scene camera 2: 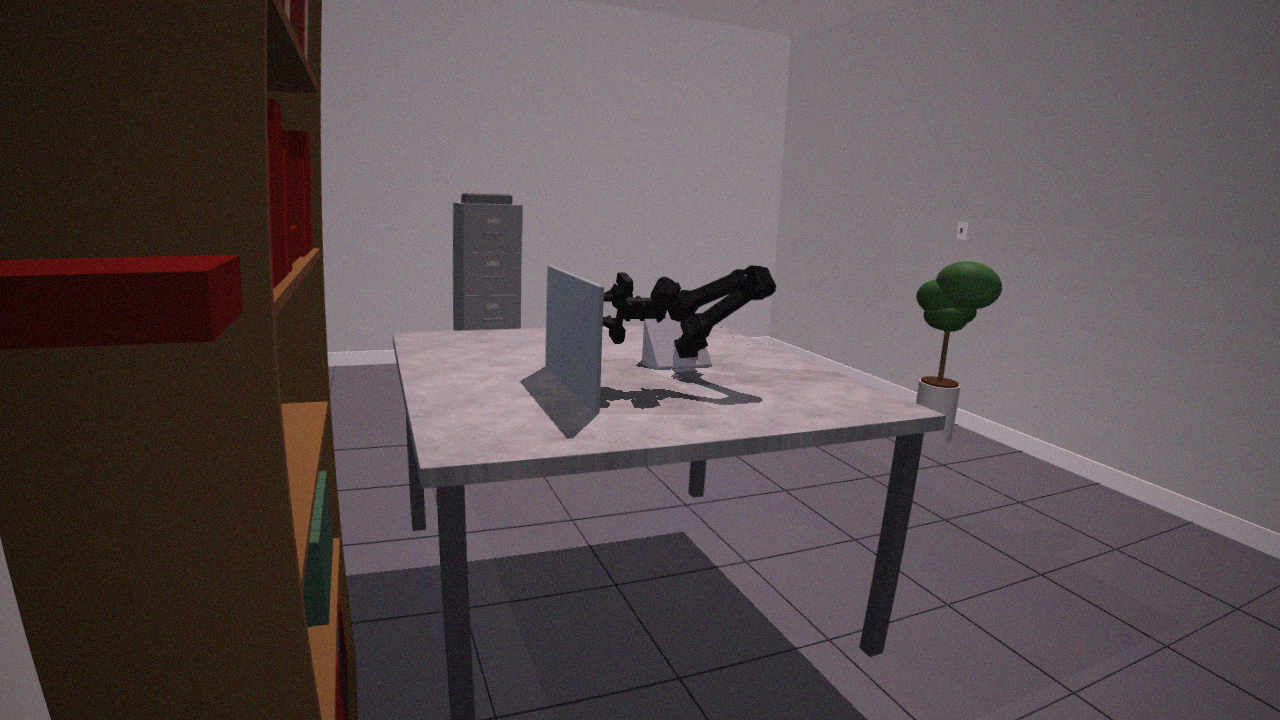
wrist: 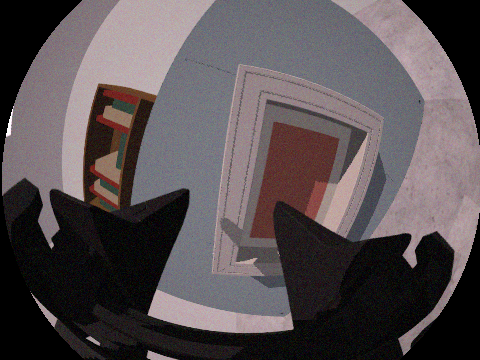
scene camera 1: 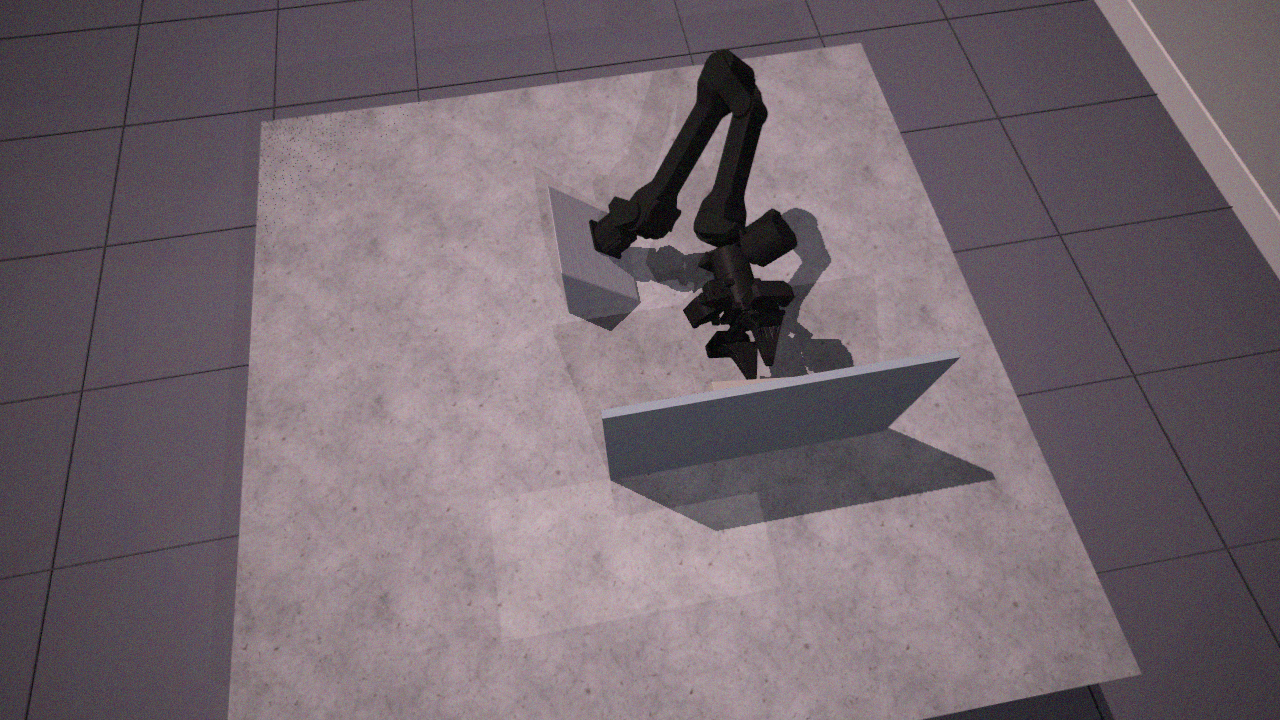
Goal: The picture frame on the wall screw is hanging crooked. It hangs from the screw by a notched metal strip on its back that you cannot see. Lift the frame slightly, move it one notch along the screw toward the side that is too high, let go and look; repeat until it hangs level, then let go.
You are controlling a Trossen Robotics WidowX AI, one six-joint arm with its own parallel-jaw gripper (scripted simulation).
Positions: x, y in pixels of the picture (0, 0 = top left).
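Scene:
A spot on a wall panel (scene camera 2: 574, 308) is the same spot as (scene camera 1: 807, 403) on that panel. My gripper is visible to me in scene camera 2 (590, 309), and the wrist view and scene camera 1 show my gripper as well. And on my gripper (scene camera 1: 764, 321) is the same spot as (wrist: 120, 288).

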